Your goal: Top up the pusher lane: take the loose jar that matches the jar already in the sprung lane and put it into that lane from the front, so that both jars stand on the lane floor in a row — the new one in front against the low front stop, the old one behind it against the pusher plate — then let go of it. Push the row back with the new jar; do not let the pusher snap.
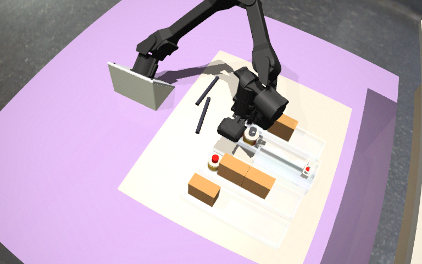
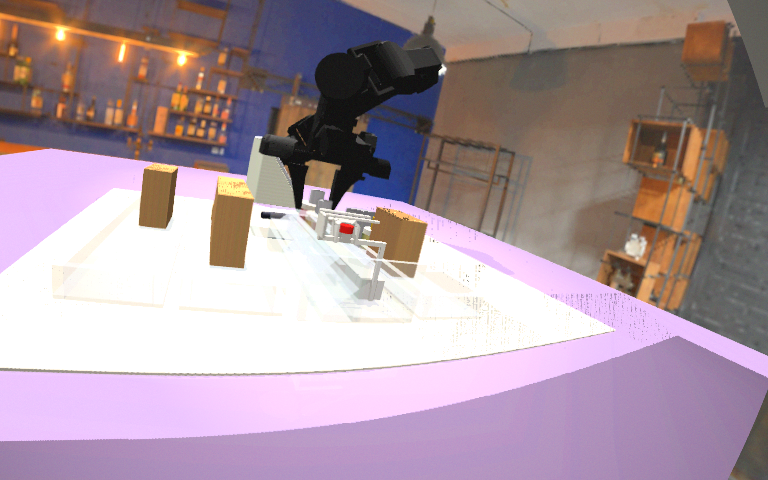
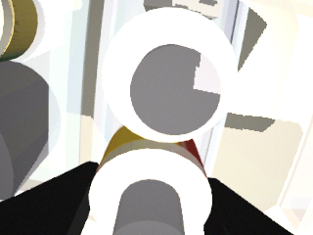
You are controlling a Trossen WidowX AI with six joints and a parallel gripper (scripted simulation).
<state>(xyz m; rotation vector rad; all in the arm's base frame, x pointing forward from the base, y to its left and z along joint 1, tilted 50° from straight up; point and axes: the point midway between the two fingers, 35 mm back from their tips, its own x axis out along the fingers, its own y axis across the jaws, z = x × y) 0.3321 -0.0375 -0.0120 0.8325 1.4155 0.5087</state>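
Right now the grey cylinder is 2 cm ahead of my gripper tip, 8 cm to the left of it and 1 cm below it. The rest, counted from my gripper tip: red-capped jar: 3 cm behind, 12 cm to the right; clear sprung lane: 14 cm ahead, 5 cm to the right, 2 cm below.
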